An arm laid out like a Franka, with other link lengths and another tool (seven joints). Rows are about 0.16 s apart.
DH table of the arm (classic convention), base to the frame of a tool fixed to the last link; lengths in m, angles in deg. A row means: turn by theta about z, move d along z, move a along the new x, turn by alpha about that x. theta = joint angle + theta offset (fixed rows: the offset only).
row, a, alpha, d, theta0
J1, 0, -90, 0.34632, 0
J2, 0, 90, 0, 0
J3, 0.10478, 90, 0.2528, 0
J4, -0.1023, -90, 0, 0
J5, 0, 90, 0.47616, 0
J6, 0.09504, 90, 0, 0
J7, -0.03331, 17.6, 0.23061, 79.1
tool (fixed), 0, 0, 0.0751, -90
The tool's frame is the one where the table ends.
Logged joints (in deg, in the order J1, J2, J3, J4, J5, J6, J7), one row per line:
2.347, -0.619, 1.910, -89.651, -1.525, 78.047, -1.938
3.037, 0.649, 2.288, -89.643, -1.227, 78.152, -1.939
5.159, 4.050, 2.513, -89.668, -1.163, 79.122, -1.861
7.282, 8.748, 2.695, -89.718, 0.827, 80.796, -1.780
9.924, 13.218, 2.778, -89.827, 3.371, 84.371, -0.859
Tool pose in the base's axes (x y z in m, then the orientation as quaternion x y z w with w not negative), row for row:
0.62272, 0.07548, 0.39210, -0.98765, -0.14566, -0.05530, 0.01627
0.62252, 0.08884, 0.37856, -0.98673, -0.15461, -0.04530, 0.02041
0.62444, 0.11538, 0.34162, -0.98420, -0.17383, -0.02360, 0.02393
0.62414, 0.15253, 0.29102, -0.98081, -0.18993, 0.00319, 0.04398
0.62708, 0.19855, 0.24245, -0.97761, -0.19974, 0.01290, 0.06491
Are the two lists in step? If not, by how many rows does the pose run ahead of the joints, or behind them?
They are in step.
